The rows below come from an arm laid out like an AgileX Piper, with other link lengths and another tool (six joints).
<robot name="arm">
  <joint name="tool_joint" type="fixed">
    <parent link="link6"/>
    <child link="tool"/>
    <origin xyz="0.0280 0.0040 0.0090" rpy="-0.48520 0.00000 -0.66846"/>
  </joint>
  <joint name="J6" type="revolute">
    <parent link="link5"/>
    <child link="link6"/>
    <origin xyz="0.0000 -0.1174 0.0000" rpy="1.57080 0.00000 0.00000"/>
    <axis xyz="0 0 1"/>
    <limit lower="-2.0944" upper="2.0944"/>
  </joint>
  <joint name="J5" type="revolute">
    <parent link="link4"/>
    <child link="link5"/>
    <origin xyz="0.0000 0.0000 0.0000" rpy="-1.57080 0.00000 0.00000"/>
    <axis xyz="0 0 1"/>
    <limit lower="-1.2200" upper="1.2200"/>
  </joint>
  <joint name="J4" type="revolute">
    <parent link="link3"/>
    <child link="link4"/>
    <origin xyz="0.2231 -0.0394 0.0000" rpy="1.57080 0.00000 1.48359"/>
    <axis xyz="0 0 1"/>
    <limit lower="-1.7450" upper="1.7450"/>
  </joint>
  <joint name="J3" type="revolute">
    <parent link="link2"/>
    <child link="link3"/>
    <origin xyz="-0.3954 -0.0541 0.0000" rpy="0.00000 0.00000 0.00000"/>
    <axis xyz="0 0 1"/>
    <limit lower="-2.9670" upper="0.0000"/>
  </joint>
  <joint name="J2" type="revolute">
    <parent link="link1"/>
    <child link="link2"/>
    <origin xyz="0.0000 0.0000 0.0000" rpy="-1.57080 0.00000 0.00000"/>
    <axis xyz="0 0 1"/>
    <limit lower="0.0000" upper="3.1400"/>
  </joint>
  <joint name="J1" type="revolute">
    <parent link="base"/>
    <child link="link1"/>
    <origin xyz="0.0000 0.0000 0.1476" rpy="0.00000 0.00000 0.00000"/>
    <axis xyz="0 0 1"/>
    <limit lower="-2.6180" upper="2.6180"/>
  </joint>
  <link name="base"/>
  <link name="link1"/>
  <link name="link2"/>
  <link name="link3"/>
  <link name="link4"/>
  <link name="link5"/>
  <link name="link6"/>
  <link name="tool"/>
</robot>
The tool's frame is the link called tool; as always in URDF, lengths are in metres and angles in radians.
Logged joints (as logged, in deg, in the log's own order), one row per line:
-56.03, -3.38, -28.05, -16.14, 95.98, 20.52
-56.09, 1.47, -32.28, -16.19, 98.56, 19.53
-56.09, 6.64, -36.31, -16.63, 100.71, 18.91
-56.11, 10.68, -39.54, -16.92, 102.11, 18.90
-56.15, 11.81, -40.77, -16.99, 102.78, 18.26
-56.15, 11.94, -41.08, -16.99, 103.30, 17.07
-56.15, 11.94, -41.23, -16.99, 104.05, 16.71
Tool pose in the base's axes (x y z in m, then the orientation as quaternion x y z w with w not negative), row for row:
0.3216, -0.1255, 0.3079, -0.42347, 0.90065, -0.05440, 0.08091
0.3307, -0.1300, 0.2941, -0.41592, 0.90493, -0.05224, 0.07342
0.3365, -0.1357, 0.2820, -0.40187, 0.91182, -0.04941, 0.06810
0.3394, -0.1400, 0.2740, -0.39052, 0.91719, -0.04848, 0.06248
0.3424, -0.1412, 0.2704, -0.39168, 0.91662, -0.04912, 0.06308
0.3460, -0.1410, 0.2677, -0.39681, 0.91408, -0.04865, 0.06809
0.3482, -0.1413, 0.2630, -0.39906, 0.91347, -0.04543, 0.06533
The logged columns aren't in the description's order. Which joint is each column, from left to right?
Columns, left to right: J3, J6, J4, J1, J2, J5.
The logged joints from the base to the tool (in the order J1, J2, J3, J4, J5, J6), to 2 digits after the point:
-16.14, 95.98, -56.03, -28.05, 20.52, -3.38
-16.19, 98.56, -56.09, -32.28, 19.53, 1.47
-16.63, 100.71, -56.09, -36.31, 18.91, 6.64
-16.92, 102.11, -56.11, -39.54, 18.90, 10.68
-16.99, 102.78, -56.15, -40.77, 18.26, 11.81
-16.99, 103.30, -56.15, -41.08, 17.07, 11.94
-16.99, 104.05, -56.15, -41.23, 16.71, 11.94

